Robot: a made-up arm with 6 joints.
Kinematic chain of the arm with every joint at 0, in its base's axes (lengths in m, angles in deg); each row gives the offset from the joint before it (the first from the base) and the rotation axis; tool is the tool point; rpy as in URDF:
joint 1: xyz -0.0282 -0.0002 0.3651 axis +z
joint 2: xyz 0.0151 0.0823 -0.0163 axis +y
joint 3: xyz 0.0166 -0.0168 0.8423 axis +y
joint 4: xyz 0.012 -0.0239 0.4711 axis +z
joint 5: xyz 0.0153 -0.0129 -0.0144 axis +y
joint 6: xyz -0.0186 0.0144 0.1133 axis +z
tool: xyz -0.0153 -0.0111 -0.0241 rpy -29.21 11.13 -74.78
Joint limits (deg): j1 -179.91..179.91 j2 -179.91..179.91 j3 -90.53..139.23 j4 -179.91..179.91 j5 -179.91..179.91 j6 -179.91..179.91
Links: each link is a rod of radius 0.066 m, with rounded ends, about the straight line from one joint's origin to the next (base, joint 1, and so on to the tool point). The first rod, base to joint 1, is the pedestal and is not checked.
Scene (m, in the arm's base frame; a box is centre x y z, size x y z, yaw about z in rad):
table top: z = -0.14
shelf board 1: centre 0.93 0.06 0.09 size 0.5 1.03 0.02 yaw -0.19
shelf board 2: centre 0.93 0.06 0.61 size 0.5 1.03 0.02 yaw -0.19
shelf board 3: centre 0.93 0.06 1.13 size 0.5 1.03 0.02 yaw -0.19
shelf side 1: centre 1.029 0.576 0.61 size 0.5 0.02 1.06 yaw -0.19
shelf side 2: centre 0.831 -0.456 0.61 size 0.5 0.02 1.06 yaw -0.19
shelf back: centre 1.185 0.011 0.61 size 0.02 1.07 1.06 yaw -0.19
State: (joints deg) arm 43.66 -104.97 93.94 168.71 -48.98 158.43
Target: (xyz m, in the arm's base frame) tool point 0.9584 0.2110 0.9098
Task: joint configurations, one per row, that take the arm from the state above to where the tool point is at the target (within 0.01 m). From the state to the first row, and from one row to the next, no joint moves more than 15 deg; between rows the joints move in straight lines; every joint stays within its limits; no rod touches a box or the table.
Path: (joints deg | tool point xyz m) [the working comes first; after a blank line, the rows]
Joints at the target: 10.51 33.49 65.96 167.36 -35.06 158.31
Straight joint move there: touches shelf board 3.

1: 41.25 -90.50 95.11 168.76 -48.18 158.39 | -0.5900 -0.4589 0.8674
2: 38.85 -76.03 96.27 168.81 -47.38 158.36 | -0.4827 -0.3332 1.0323
3: 36.44 -61.56 97.44 168.86 -46.59 158.32 | -0.3380 -0.1967 1.1492
4: 34.03 -47.09 98.60 168.90 -45.79 158.29 | -0.1655 -0.0613 1.2113
5: 31.63 -32.62 99.77 168.95 -44.99 158.25 | 0.0229 0.0623 1.2156
6: 29.22 -18.15 100.94 169.00 -44.19 158.21 | 0.2137 0.1656 1.1631
7: 26.81 -3.69 102.10 169.05 -43.39 158.18 | 0.3925 0.2425 1.0586
8: 24.40 10.78 103.27 169.10 -42.59 158.14 | 0.5464 0.2902 0.9098
9: 19.77 18.35 90.83 168.52 -40.08 158.20 | 0.6915 0.2873 0.9213
10: 15.14 25.92 78.39 167.94 -37.57 158.25 | 0.8305 0.2605 0.9212
11: 10.51 33.49 65.96 167.36 -35.06 158.31 | 0.9584 0.2110 0.9098

